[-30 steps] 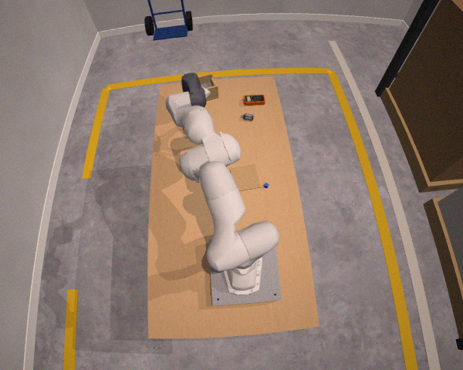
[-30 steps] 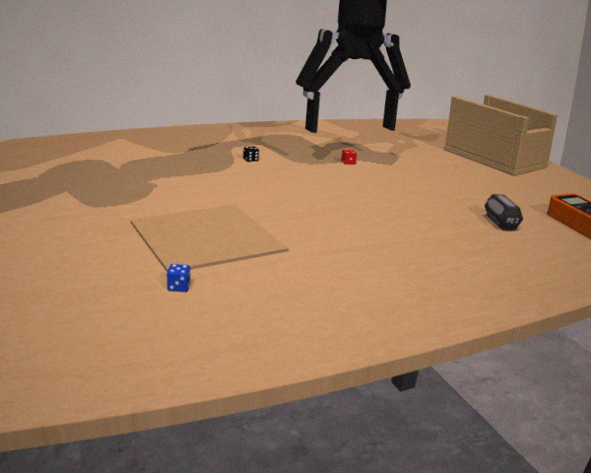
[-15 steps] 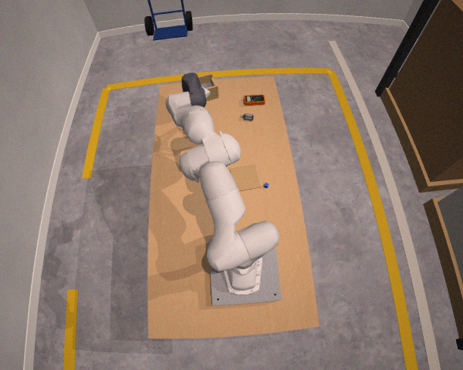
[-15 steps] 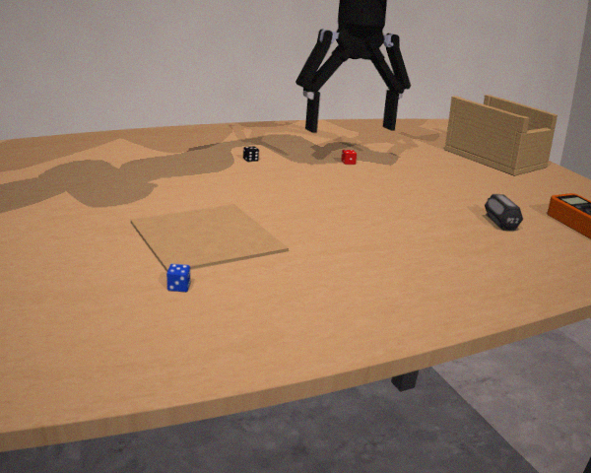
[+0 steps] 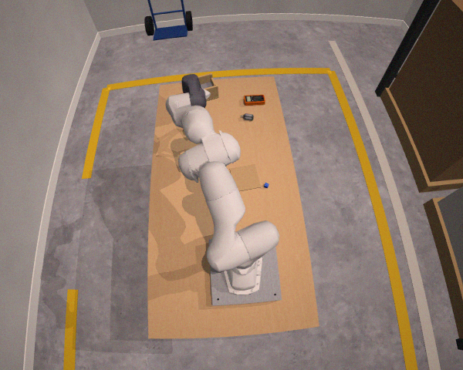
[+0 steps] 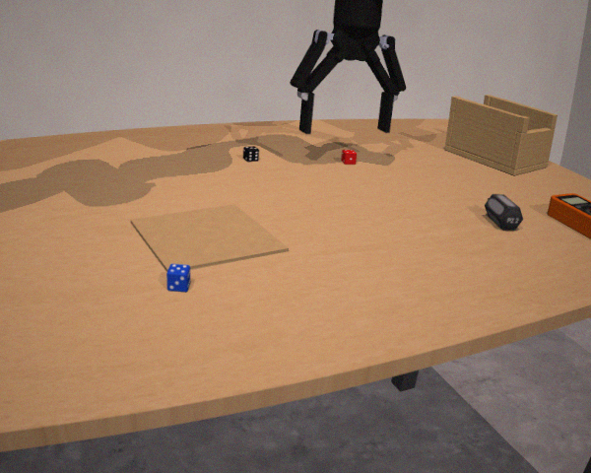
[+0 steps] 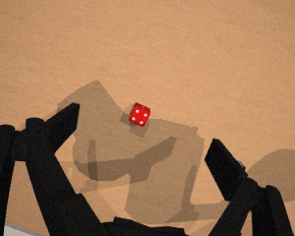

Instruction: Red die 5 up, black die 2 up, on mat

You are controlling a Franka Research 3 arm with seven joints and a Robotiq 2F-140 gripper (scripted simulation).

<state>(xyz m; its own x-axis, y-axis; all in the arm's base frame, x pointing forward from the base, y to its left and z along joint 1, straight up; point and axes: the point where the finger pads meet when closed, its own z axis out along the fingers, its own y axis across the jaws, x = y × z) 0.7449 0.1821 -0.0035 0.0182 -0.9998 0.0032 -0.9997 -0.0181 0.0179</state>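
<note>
Now: the red die 1 cm ahead of my hand, 1 cm to the right of it and 5 cm below it. Also, from my hand: dark grey device 11 cm ahead, 28 cm to the right, 5 cm below; then black die 15 cm behind, 4 cm to the left, 5 cm below; then wooden box 34 cm ahead, 1 cm to the right, 1 cm below.
</note>
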